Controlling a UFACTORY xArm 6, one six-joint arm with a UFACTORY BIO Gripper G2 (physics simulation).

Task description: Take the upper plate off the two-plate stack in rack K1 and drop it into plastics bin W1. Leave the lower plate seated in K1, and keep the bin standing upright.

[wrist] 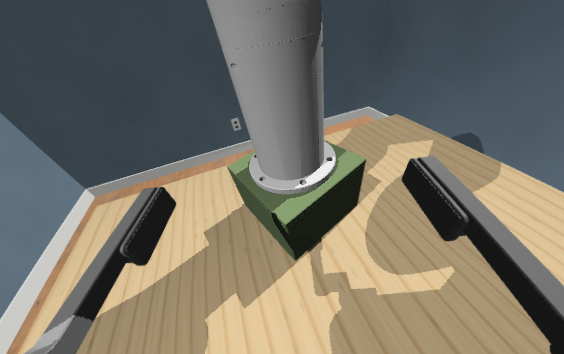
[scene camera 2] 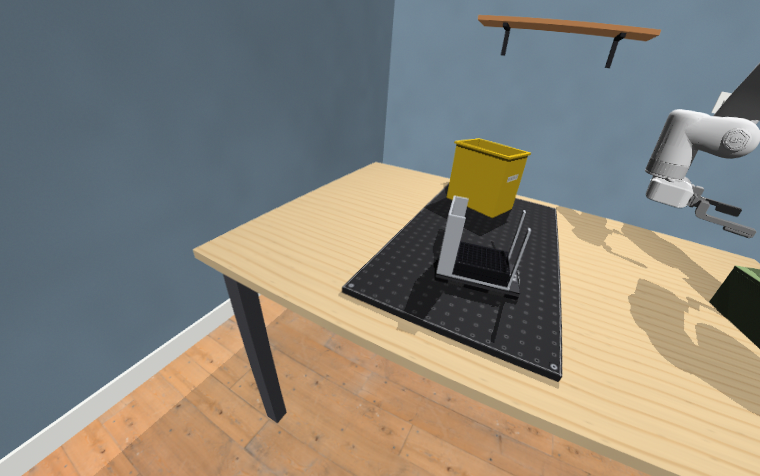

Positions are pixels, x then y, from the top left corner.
Scene:
A yellow bin W1 shows in scene camera 2 (489, 174); in the wrist view it is out of frame.

